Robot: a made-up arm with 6 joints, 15 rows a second.
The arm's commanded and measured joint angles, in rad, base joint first. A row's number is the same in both.
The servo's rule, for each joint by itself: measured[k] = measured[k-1] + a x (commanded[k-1-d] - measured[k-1]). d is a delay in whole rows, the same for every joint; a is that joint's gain. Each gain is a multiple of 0.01, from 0.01 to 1. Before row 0 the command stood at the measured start. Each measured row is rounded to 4 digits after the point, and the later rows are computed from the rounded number. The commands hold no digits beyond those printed.
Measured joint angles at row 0:
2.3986 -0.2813 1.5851 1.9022 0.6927 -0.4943
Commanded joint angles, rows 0 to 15:
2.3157 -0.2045 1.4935 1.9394 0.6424 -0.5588
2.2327 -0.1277 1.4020 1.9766 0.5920 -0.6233
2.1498 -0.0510 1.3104 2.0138 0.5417 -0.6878
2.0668 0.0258 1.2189 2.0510 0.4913 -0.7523
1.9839 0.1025 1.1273 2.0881 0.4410 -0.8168
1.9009 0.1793 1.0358 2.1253 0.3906 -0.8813
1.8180 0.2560 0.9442 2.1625 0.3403 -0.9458
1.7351 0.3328 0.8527 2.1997 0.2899 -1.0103
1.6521 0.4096 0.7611 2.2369 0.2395 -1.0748
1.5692 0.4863 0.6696 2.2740 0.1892 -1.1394
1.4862 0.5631 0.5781 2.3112 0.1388 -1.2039
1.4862 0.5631 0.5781 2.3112 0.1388 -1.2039
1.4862 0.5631 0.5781 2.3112 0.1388 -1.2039
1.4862 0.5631 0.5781 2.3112 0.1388 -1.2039
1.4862 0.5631 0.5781 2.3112 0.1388 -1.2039
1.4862 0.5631 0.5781 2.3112 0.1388 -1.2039
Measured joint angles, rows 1 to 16:
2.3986 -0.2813 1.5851 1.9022 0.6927 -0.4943
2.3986 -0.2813 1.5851 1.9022 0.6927 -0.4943
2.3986 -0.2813 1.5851 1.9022 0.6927 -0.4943
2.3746 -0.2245 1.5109 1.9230 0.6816 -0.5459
2.3334 -0.1529 1.4227 1.9530 0.6619 -0.6078
2.2802 -0.0775 1.3317 1.9870 0.6355 -0.6718
2.2183 -0.0011 1.2403 2.0228 0.6038 -0.7362
2.1503 0.0756 1.1488 2.0594 0.5680 -0.8007
2.0780 0.1523 1.0573 2.0963 0.5290 -0.8652
2.0026 0.2290 0.9657 2.1334 0.4875 -0.9297
1.9250 0.3058 0.8742 2.1705 0.4440 -0.9942
1.8459 0.3826 0.7826 2.2077 0.3990 -1.0587
1.7657 0.4593 0.6911 2.2448 0.3528 -1.1233
1.6846 0.5361 0.5996 2.2820 0.3057 -1.1878
1.6271 0.5561 0.5822 2.2984 0.2690 -1.2007
1.5862 0.5613 0.5789 2.3056 0.2404 -1.2033
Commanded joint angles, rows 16 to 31:
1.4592 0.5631 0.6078 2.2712 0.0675 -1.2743
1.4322 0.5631 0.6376 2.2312 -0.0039 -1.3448
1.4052 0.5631 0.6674 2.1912 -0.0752 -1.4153
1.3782 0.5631 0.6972 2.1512 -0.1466 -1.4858
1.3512 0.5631 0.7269 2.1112 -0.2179 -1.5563
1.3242 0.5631 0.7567 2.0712 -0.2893 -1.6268
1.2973 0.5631 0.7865 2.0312 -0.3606 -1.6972
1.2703 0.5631 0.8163 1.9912 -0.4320 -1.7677
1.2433 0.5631 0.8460 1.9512 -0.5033 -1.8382
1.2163 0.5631 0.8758 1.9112 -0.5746 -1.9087
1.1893 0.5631 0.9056 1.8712 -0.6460 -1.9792
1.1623 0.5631 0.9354 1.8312 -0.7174 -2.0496
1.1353 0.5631 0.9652 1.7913 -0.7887 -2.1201
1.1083 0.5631 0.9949 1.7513 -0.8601 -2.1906
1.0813 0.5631 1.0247 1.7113 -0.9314 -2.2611
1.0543 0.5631 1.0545 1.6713 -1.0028 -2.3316
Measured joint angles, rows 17 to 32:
1.5572 0.5626 0.5783 2.3087 0.2180 -1.2038
1.5366 0.5630 0.5781 2.3101 0.2006 -1.2039
1.5220 0.5631 0.5781 2.3107 0.1870 -1.2039
1.5038 0.5631 0.6022 2.2886 0.1607 -1.2602
1.4830 0.5631 0.6309 2.2565 0.1245 -1.3279
1.4604 0.5631 0.6605 2.2199 0.0806 -1.3978
1.4366 0.5631 0.6902 2.1814 0.0306 -1.4682
1.4118 0.5631 0.7199 2.1421 -0.0241 -1.5387
1.3864 0.5631 0.7497 2.1024 -0.0824 -1.6092
1.3606 0.5631 0.7795 2.0625 -0.1436 -1.6796
1.3344 0.5631 0.8093 2.0226 -0.2070 -1.7501
1.3080 0.5631 0.8390 1.9826 -0.2722 -1.8206
1.2814 0.5631 0.8688 1.9426 -0.3387 -1.8911
1.2547 0.5631 0.8986 1.9026 -0.4063 -1.9616
1.2279 0.5631 0.9284 1.8626 -0.4747 -2.0320
1.2010 0.5631 0.9582 1.8227 -0.5438 -2.1025

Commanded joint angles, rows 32 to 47:
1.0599 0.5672 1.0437 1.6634 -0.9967 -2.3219
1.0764 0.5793 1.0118 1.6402 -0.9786 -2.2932
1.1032 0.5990 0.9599 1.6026 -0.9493 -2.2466
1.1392 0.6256 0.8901 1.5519 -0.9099 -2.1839
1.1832 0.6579 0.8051 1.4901 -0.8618 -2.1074
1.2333 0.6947 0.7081 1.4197 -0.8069 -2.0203
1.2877 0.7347 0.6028 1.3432 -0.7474 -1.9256
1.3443 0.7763 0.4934 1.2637 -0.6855 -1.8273
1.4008 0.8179 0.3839 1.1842 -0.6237 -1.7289
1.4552 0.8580 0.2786 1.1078 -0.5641 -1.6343
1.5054 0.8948 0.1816 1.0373 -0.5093 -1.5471
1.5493 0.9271 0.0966 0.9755 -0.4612 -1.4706
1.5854 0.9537 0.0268 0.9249 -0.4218 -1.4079
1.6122 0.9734 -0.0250 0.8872 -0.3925 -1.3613
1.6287 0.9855 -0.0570 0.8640 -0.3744 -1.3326
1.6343 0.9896 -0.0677 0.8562 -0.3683 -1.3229
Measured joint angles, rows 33 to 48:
1.1741 0.5631 0.9879 1.7827 -0.6134 -2.1730
1.1472 0.5631 1.0177 1.7427 -0.6834 -2.2435
1.1203 0.5631 1.0475 1.7027 -0.7537 -2.3140
1.1028 0.5661 1.0444 1.6807 -0.8072 -2.3203
1.0951 0.5759 1.0180 1.6580 -0.8449 -2.2986
1.0974 0.5930 0.9709 1.6270 -0.8679 -2.2570
1.1095 0.6171 0.9055 1.5849 -0.8771 -2.1985
1.1309 0.6473 0.8242 1.5318 -0.8737 -2.1256
1.1606 0.6824 0.7302 1.4690 -0.8590 -2.0414
1.1975 0.7211 0.6270 1.3986 -0.8344 -1.9488
1.2401 0.7619 0.5188 1.3231 -0.8016 -1.8516
1.2867 0.8033 0.4095 1.2453 -0.7625 -1.7534
1.3356 0.8438 0.3035 1.1683 -0.7189 -1.6581
1.3848 0.8815 0.2048 1.0949 -0.6728 -1.5693
1.4325 0.9152 0.1172 1.0280 -0.6262 -1.4903
1.4768 0.9437 0.0440 0.9703 -0.5812 -1.4244

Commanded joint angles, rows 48 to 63:
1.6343 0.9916 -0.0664 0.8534 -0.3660 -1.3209
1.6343 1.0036 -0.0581 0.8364 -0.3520 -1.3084
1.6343 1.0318 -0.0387 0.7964 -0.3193 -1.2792
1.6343 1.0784 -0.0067 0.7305 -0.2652 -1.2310
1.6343 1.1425 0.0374 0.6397 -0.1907 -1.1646
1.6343 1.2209 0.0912 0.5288 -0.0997 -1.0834
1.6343 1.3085 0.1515 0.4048 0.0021 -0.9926
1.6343 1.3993 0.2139 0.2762 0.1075 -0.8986
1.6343 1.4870 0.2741 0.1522 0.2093 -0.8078
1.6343 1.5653 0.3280 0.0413 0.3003 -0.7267
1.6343 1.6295 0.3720 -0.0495 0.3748 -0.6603
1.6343 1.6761 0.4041 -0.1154 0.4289 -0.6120
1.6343 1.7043 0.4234 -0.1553 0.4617 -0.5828
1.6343 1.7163 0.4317 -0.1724 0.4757 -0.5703
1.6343 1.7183 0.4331 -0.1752 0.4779 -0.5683
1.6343 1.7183 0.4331 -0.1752 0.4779 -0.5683
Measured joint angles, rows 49 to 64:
1.5161 0.9657 -0.0119 0.9238 -0.5397 -1.3739
1.5488 0.9804 -0.0484 0.8903 -0.5033 -1.3409
1.5736 0.9872 -0.0640 0.8712 -0.4736 -1.3265
1.5912 0.9905 -0.0659 0.8612 -0.4499 -1.3220
1.6037 1.0002 -0.0596 0.8473 -0.4284 -1.3111
1.6126 1.0236 -0.0427 0.8188 -0.4044 -1.2856
1.6189 1.0642 -0.0135 0.7694 -0.3738 -1.2419
1.6234 1.1221 0.0277 0.6968 -0.3335 -1.1801
1.6266 1.1952 0.0791 0.6027 -0.2821 -1.1027
1.6288 1.2790 0.1377 0.4919 -0.2196 -1.0146
1.6304 1.3680 0.1994 0.3711 -0.1476 -0.9218
1.6315 1.4561 0.2599 0.2485 -0.0691 -0.8306
1.6323 1.5369 0.3151 0.1325 0.0122 -0.7475
1.6329 1.6054 0.3612 0.0306 0.0920 -0.6777
1.6333 1.6577 0.3959 -0.0512 0.1661 -0.6251
1.6336 1.6922 0.4182 -0.1095 0.2311 -0.5913

